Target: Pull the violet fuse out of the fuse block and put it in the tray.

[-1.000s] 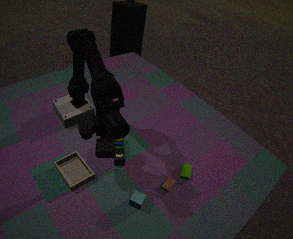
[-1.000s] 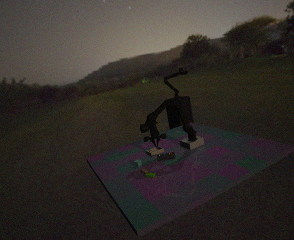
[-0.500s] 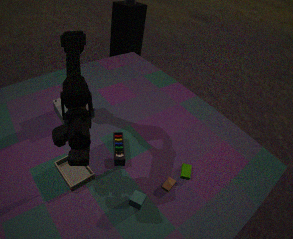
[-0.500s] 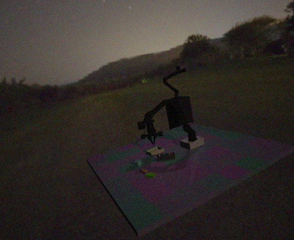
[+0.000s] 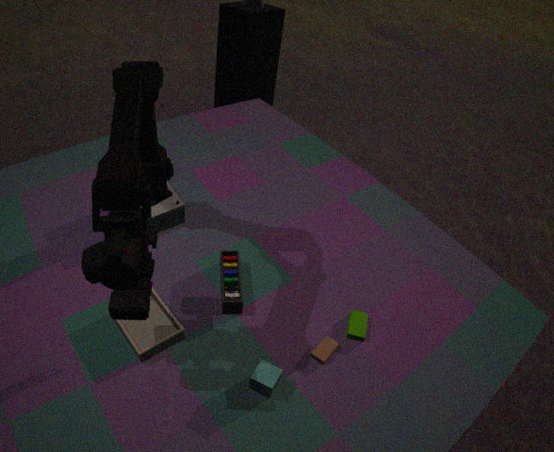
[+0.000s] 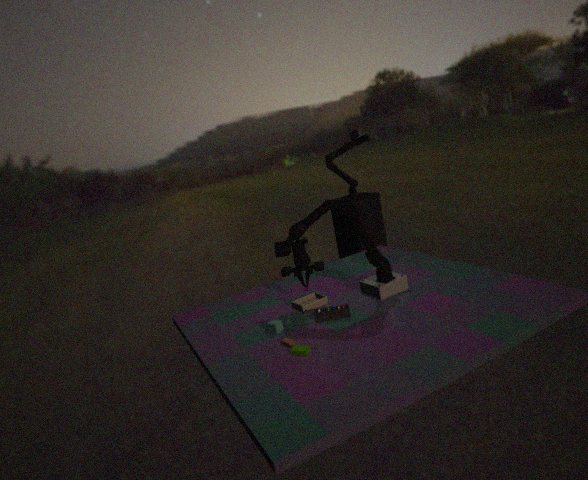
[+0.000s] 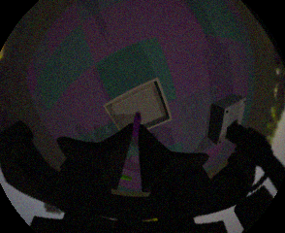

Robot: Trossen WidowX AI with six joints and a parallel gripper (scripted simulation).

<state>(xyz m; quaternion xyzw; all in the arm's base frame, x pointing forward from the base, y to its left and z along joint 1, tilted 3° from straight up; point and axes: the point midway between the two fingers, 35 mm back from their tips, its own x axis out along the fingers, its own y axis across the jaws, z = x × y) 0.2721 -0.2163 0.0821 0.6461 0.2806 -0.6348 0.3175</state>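
Right now my gripper tip is 10 mm above the violet fuse. Also, from my gripper tip: cyan cube 240 mm ahead, 90 mm to the left, 70 mm below; then grey tray 90 mm below.
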